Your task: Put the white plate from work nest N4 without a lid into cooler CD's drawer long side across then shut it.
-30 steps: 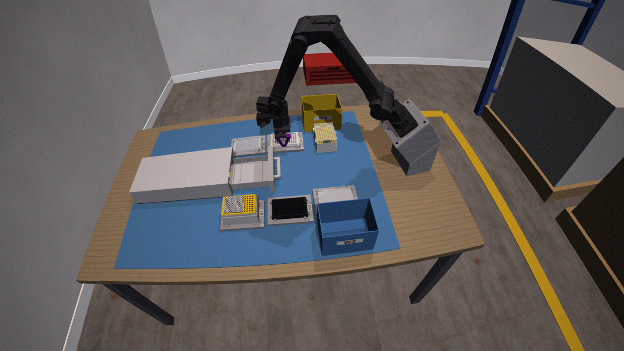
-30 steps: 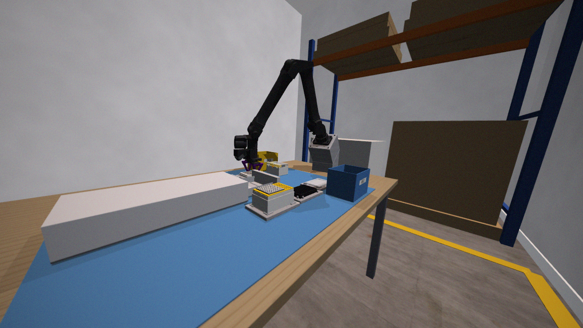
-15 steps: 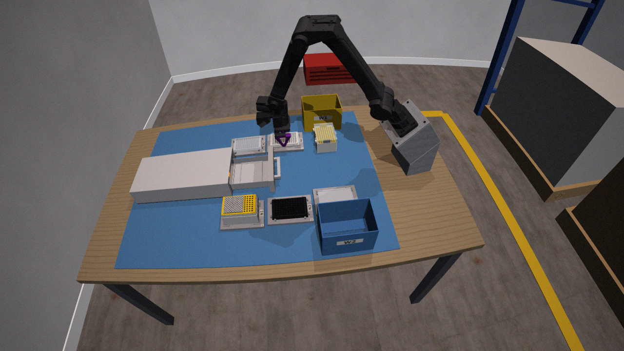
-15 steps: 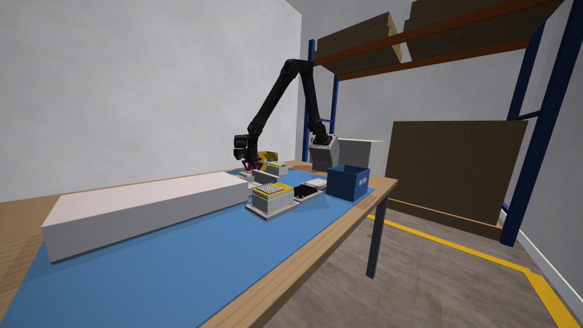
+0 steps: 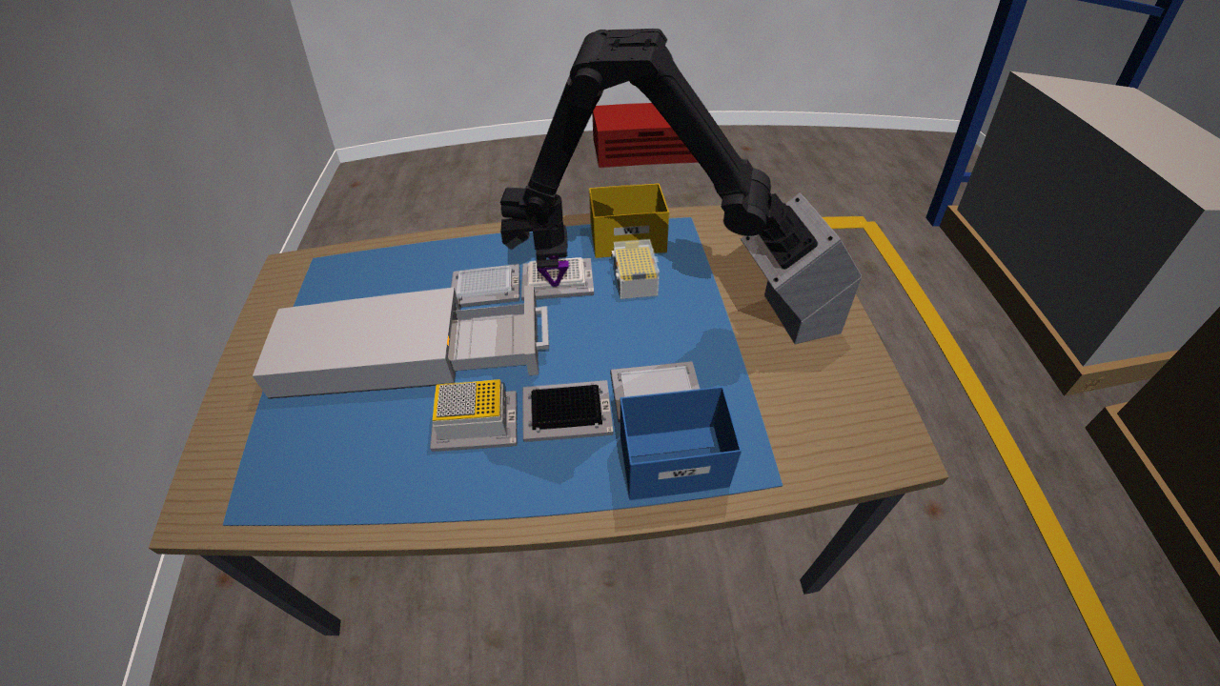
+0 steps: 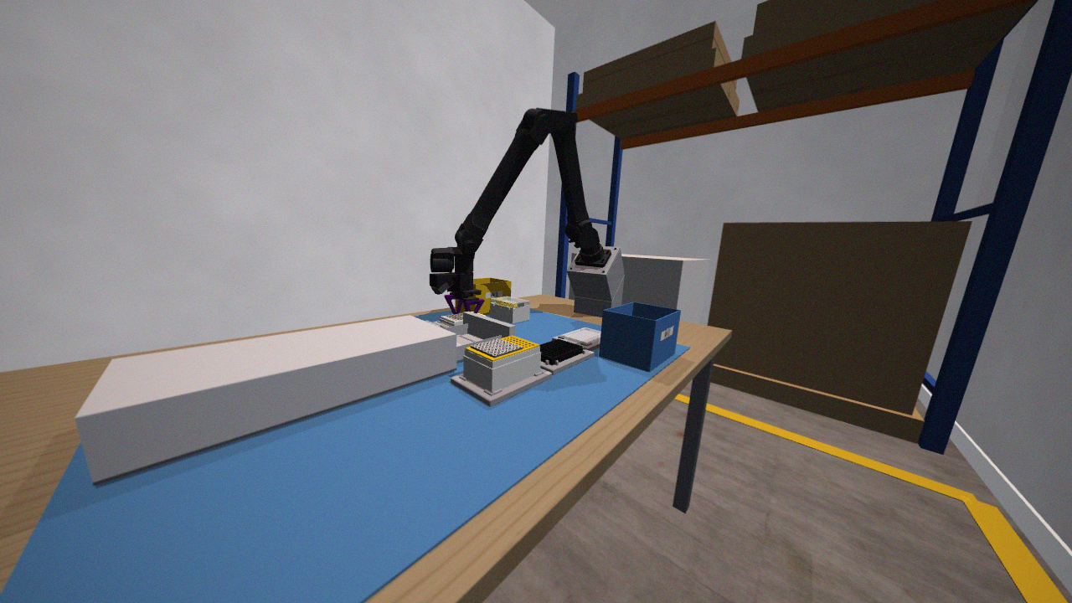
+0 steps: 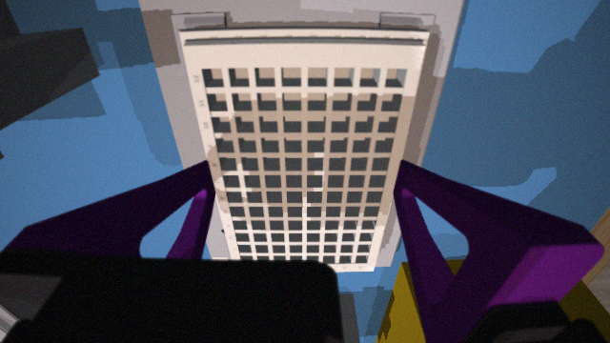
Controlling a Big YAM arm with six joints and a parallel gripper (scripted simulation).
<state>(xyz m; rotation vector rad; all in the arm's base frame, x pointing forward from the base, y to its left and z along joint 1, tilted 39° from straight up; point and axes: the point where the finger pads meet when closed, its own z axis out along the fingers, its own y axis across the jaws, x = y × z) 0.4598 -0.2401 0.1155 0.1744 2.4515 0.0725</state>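
My hand is 20 mm above the grey nest. Round my hand: yellow bin W1 (200 mm behind, 110 mm to the right, 10 mm above); then drawer (200 mm ahead, 160 mm to the left); then cooler CD (320 mm ahead, 150 mm to the left).
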